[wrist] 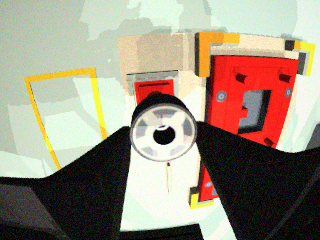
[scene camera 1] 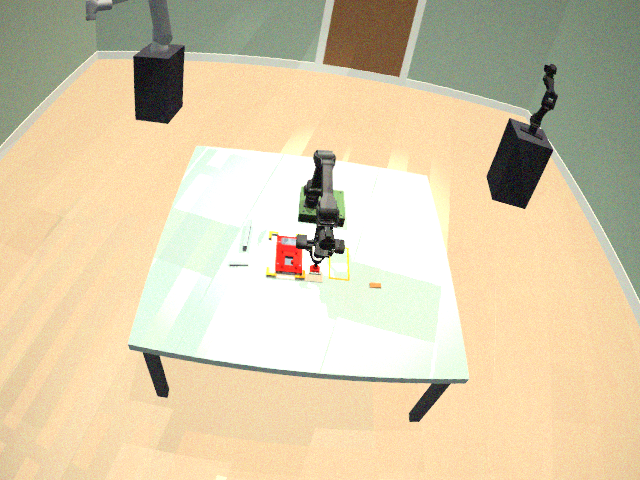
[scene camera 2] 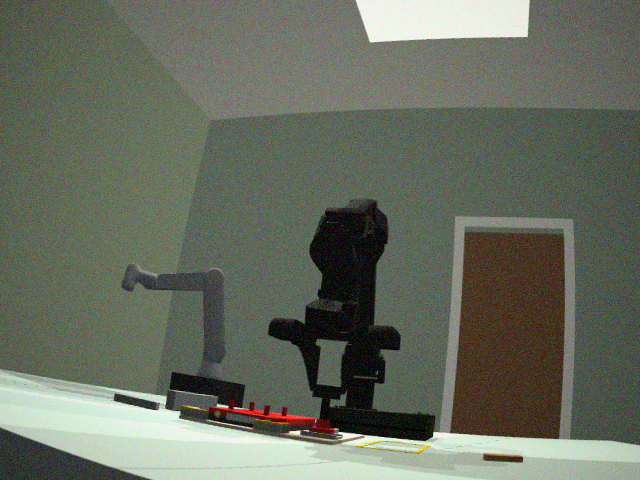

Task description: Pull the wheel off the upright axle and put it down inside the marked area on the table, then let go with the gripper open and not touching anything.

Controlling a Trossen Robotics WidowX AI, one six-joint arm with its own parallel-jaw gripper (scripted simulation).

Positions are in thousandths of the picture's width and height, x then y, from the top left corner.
Scene:
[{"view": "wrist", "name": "gripper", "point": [508, 544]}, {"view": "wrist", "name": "wheel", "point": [483, 465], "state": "held by the gripper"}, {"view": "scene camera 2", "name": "gripper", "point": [512, 818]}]

